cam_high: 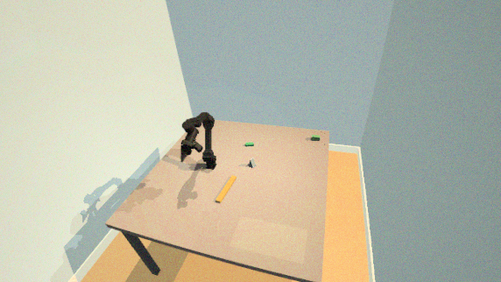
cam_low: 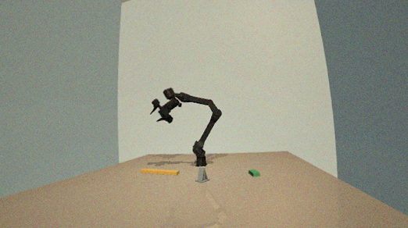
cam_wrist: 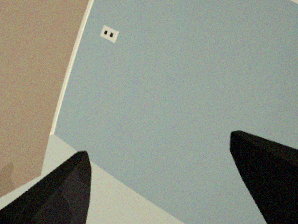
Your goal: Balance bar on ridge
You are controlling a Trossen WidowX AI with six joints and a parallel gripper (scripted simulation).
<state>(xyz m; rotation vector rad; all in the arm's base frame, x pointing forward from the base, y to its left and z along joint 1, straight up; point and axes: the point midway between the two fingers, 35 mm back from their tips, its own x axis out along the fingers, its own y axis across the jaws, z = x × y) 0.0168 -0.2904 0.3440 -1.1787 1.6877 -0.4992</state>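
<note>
Now: gripper tip 32 cm above the bar, 19 cm short of it and 13 cm to the right of it. From my gripper tip the other things lie so: green block 82 cm to the left, 72 cm ahead, 31 cm below.
</note>
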